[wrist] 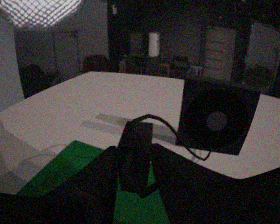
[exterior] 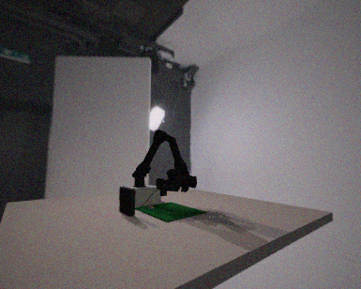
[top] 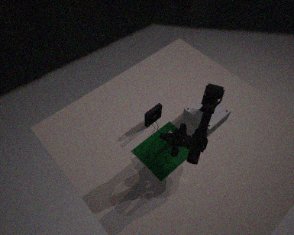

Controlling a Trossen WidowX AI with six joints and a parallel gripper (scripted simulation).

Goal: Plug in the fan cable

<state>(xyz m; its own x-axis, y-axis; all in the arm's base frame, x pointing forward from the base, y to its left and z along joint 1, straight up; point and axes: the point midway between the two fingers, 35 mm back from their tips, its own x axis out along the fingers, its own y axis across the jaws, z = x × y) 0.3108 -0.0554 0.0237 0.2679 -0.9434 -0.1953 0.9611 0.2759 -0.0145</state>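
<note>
Now: gripper tip 120 mm above the green board, 30 mm to the right of it and 10 mm short of it. From my gripper tip the other things lie so: fan plug 10 mm below; then black fan 140 mm to the right, 100 mm behind, 50 mm below; then four-pin fan header 110 mm below, 90 mm behind, 10 mm to the right.
</note>
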